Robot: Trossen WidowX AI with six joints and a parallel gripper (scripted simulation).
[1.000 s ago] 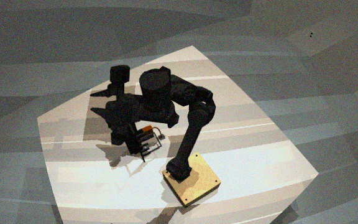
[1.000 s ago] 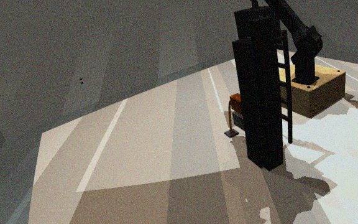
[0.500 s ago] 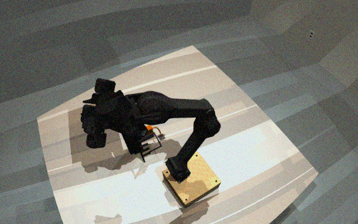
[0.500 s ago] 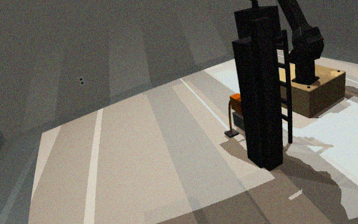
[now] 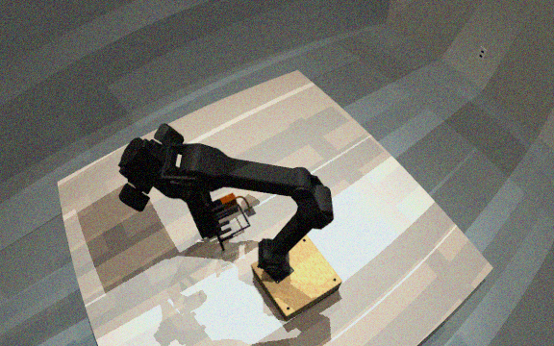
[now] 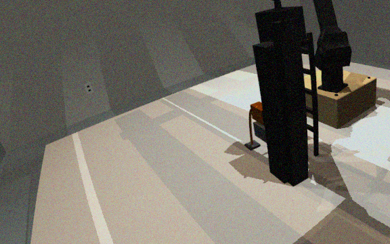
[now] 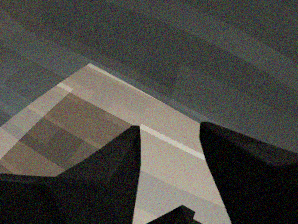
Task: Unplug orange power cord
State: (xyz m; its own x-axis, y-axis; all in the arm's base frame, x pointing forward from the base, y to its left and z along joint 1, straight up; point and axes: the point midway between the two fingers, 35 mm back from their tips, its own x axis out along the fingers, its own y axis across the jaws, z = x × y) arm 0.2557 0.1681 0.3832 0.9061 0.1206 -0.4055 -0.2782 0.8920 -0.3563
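Right now the orange plug is 20 mm behind my gripper tip, 180 mm to the right of it and 330 mm below it. The rest, counted from my gripper tip: tall black tower (80 mm to the right, 300 mm below).
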